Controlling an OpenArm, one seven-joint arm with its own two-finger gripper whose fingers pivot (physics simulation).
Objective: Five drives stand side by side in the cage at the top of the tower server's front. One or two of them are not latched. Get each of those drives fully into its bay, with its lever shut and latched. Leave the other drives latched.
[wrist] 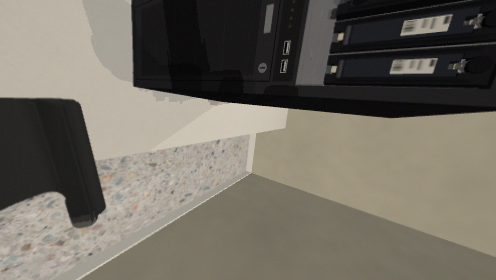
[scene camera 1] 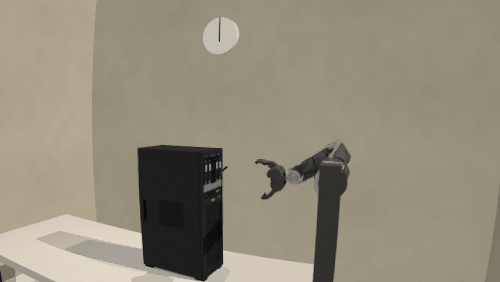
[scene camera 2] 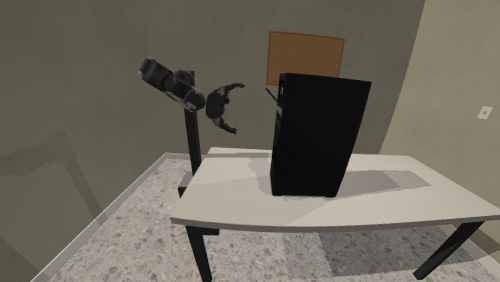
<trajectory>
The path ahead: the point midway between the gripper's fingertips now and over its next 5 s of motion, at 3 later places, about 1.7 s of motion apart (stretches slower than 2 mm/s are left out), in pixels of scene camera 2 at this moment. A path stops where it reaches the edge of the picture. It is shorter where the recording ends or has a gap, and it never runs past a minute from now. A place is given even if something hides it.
My gripper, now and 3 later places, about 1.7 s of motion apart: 240, 109; 259, 101; 278, 84; 243, 82
</trajectory>
